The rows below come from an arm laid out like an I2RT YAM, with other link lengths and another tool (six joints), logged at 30 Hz.
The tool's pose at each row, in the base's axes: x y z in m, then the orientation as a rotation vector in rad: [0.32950, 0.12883, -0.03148, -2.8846, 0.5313, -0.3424]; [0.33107, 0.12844, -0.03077, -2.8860, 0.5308, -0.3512]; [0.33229, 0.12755, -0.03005, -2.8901, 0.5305, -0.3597]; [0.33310, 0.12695, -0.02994, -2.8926, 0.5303, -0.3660]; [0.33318, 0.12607, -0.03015, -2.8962, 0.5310, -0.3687]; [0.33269, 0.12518, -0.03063, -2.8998, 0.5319, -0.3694]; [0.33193, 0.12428, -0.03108, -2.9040, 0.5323, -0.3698]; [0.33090, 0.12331, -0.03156, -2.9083, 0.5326, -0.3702]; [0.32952, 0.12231, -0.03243, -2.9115, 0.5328, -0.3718]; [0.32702, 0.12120, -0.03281, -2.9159, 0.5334, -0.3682]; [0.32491, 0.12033, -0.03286, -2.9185, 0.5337, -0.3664]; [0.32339, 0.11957, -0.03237, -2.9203, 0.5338, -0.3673]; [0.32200, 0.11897, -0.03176, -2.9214, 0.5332, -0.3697]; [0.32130, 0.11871, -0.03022, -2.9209, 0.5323, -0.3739]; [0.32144, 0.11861, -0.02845, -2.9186, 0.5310, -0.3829]
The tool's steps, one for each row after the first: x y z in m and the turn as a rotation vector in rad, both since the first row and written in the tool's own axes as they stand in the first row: [0.00171, -0.00031, -0.00033, -0.0011, 0.0060, -0.0013]; [0.00328, -0.00006, -0.00083, -0.0049, 0.0121, -0.0031]; [0.00426, 0.00020, -0.00081, -0.0072, 0.0165, -0.0042]; [0.00462, 0.00103, -0.00071, -0.0108, 0.0187, -0.0048]; [0.00441, 0.00212, -0.00051, -0.0144, 0.0195, -0.0051]; [0.00397, 0.00329, -0.00040, -0.0185, 0.0202, -0.0058]; [0.00330, 0.00463, -0.00034, -0.0227, 0.0208, -0.0066]; [0.00225, 0.00619, -0.00001, -0.0258, 0.0222, -0.0074]; [0.00032, 0.00811, -0.00045, -0.0302, 0.0202, -0.0077]; [-0.00129, 0.00961, -0.00107, -0.0328, 0.0192, -0.0080]; [-0.00230, 0.01070, -0.00204, -0.0345, 0.0200, -0.0084]; [-0.00322, 0.01157, -0.00307, -0.0354, 0.0217, -0.0092]; [-0.00347, 0.01169, -0.00476, -0.0347, 0.0243, -0.0099]; [-0.00297, 0.01134, -0.00643, -0.0321, 0.0300, -0.0109]
